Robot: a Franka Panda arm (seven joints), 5 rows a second.
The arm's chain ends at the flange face. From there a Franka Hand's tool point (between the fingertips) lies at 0.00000 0.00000 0.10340 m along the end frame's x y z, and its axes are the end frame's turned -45 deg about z.
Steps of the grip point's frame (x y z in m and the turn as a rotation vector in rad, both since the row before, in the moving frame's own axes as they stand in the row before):
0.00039 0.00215 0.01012 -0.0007 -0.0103 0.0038
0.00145 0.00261 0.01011 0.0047 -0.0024 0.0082
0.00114 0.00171 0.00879 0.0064 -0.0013 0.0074
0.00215 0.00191 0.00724 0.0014 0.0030 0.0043
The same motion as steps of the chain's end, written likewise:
0.00250 0.00044 0.01013 -0.0078 -0.0068 0.0038
0.00339 0.00099 0.01011 0.0016 -0.0050 0.0082
0.00258 0.00078 0.00879 0.0036 -0.0054 0.0074
0.00275 0.00015 0.00724 0.0031 0.0011 0.0043

